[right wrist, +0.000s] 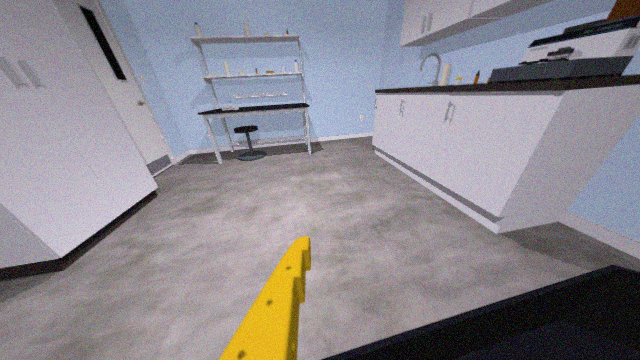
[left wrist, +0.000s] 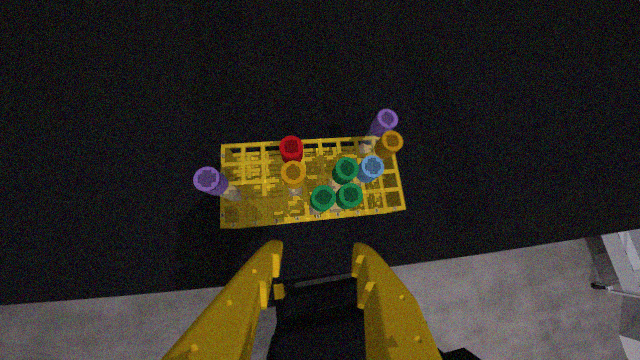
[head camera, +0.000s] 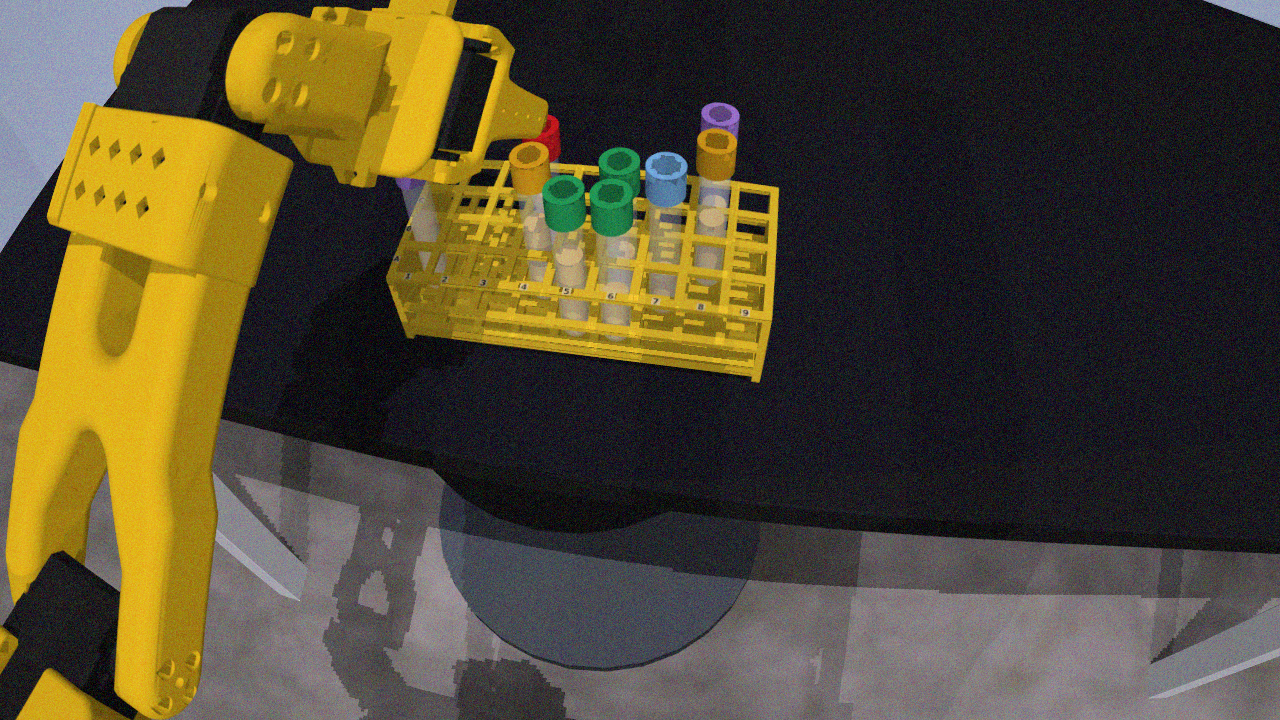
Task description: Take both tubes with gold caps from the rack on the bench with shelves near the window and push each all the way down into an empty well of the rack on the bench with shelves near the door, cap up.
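Places are measured from the left arm's base along level axes (x ahead, y left, z up), in millimetres.
Pixels of known places: left hand, tool point: (left wrist: 281, 254) (head camera: 466, 109); right hand, tool point: (right wrist: 310, 248).
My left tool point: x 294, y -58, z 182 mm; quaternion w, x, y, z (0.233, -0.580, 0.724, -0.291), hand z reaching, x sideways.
Observation:
Behind a point stands the place of what it marks.
A yellow rack (head camera: 581, 351) @(x 309, y -90, z -4 mm) (left wrist: 312, 218) @(x 311, y -79, z 44 mm) stands on the black bench top and holds tubes. One gold-capped tube (head camera: 529, 166) @(x 337, y -67, z 106 mm) (left wrist: 293, 172) @(x 344, y -65, z 106 mm) stands left of centre, in front of the red cap. The other gold-capped tube (head camera: 716, 154) @(x 354, y -152, z 106 mm) (left wrist: 392, 142) @(x 361, y -151, z 107 mm) stands near the rack's right end, in front of a purple cap. My left gripper (left wrist: 317, 245) @(x 294, y -58, z 182 mm) is open in a narrow V, above the bench on the near side of the rack in the left wrist view, with nothing between its jaws. My right gripper shows one notched jaw over the floor in the right wrist view, fully open.
Green caps (head camera: 611, 206) @(x 314, y -109, z 106 mm) (left wrist: 349, 195) @(x 321, y -106, z 107 mm), a blue cap (head camera: 665, 178) @(x 334, y -130, z 106 mm) (left wrist: 372, 167) @(x 341, y -129, z 107 mm), a red cap (left wrist: 291, 147) @(x 365, y -66, z 107 mm) and purple caps (head camera: 719, 117) (left wrist: 206, 179) surround the gold ones. A far bench with shelves (right wrist: 254, 109) @(x -2936, y -628, z -20 mm) and a stool (right wrist: 246, 129) @(x -3042, y -818, z -295 mm) stand near a door.

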